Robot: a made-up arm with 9 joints. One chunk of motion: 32 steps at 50 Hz.
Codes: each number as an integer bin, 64 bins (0 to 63) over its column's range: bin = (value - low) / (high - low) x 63, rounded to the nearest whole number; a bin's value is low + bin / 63 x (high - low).
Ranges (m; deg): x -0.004..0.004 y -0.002..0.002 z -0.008..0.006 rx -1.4..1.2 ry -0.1..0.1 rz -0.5..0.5
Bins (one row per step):
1: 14 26 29 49 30 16
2: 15 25 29 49 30 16
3: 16 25 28 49 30 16
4: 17 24 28 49 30 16
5: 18 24 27 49 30 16
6: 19 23 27 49 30 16
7: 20 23 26 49 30 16
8: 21 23 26 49 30 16
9: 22 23 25 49 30 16
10: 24 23 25 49 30 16
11: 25 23 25 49 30 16
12: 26 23 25 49 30 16
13: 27 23 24 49 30 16
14: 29 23 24 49 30 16
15: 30 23 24 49 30 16
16: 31 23 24 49 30 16
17: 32 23 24 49 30 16
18: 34 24 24 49 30 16
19: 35 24 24 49 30 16
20: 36 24 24 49 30 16
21: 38 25 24 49 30 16
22: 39 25 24 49 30 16
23: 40 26 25 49 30 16
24: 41 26 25 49 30 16
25: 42 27 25 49 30 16
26: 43 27 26 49 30 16
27: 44 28 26 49 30 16
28: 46 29 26 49 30 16
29: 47 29 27 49 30 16
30: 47 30 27 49 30 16
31: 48 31 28 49 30 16
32: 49 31 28 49 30 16
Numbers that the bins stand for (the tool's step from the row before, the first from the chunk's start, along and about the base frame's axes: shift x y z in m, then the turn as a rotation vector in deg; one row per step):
1: -0.00222 -0.00035 -0.00156 0.622 -0.005 -0.246
2: -0.00210 -0.00041 -0.00156 0.622 -0.005 -0.246
3: -0.00197 -0.00041 -0.00178 0.622 -0.005 -0.246
4: -0.00184 -0.00048 -0.00178 0.622 -0.005 -0.246
5: -0.00171 -0.00048 -0.00200 0.622 -0.005 -0.246
6: -0.00159 -0.00054 -0.00200 0.622 -0.005 -0.246
7: -0.00146 -0.00054 -0.00222 0.622 -0.005 -0.246
8: -0.00133 -0.00054 -0.00222 0.622 -0.005 -0.246
9: -0.00121 -0.00054 -0.00244 0.622 -0.005 -0.246
10: -0.00095 -0.00054 -0.00244 0.622 -0.005 -0.246
11: -0.00083 -0.00054 -0.00244 0.622 -0.005 -0.246
12: -0.00070 -0.00054 -0.00244 0.622 -0.005 -0.246
13: -0.00057 -0.00054 -0.00267 0.622 -0.005 -0.246
14: -0.00032 -0.00054 -0.00267 0.622 -0.005 -0.246
15: -0.00019 -0.00054 -0.00267 0.622 -0.005 -0.246
16: -0.00006 -0.00054 -0.00267 0.622 -0.005 -0.246
17: 0.00006 -0.00054 -0.00267 0.622 -0.005 -0.246
18: 0.00032 -0.00048 -0.00267 0.622 -0.005 -0.246
19: 0.00044 -0.00048 -0.00267 0.622 -0.005 -0.246
20: 0.00057 -0.00048 -0.00267 0.622 -0.005 -0.246
21: 0.00083 -0.00041 -0.00267 0.622 -0.005 -0.246
22: 0.00095 -0.00041 -0.00267 0.622 -0.005 -0.246
23: 0.00108 -0.00035 -0.00244 0.622 -0.005 -0.246
24: 0.00121 -0.00035 -0.00244 0.622 -0.005 -0.246
25: 0.00133 -0.00029 -0.00244 0.622 -0.005 -0.246
26: 0.00146 -0.00029 -0.00222 0.622 -0.005 -0.246
27: 0.00159 -0.00022 -0.00222 0.622 -0.005 -0.246
28: 0.00184 -0.00016 -0.00222 0.622 -0.005 -0.246
29: 0.00197 -0.00016 -0.00200 0.622 -0.005 -0.246
30: 0.00197 -0.00010 -0.00200 0.622 -0.005 -0.246
31: 0.00210 -0.00003 -0.00178 0.622 -0.005 -0.246
32: 0.00222 -0.00003 -0.00178 0.622 -0.005 -0.246

